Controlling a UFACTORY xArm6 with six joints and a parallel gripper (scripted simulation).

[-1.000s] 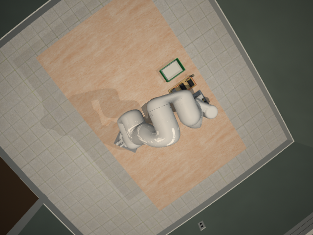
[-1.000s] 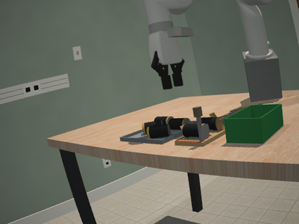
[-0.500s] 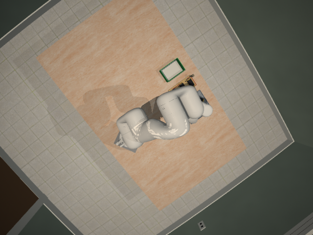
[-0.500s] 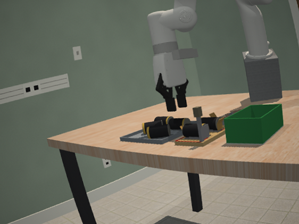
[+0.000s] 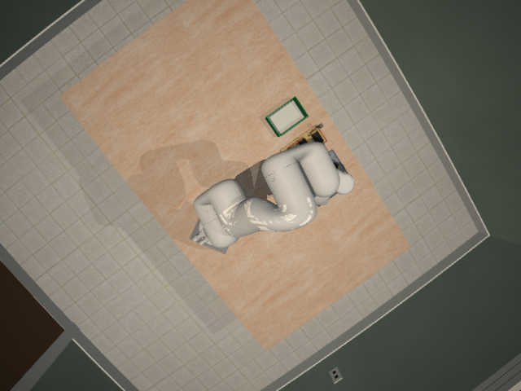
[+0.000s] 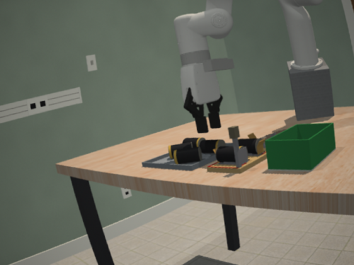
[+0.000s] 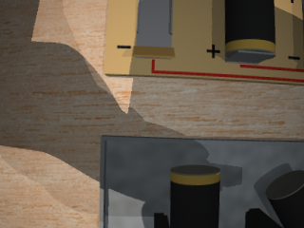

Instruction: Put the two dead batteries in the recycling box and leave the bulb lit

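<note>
Right now my hand is 30 mm short of the grey tray, 40 mm to the left of it and 80 mm above it. Also, from my hand: green recycling box: 20 mm ahead, 290 mm to the left, 60 mm below.
</note>
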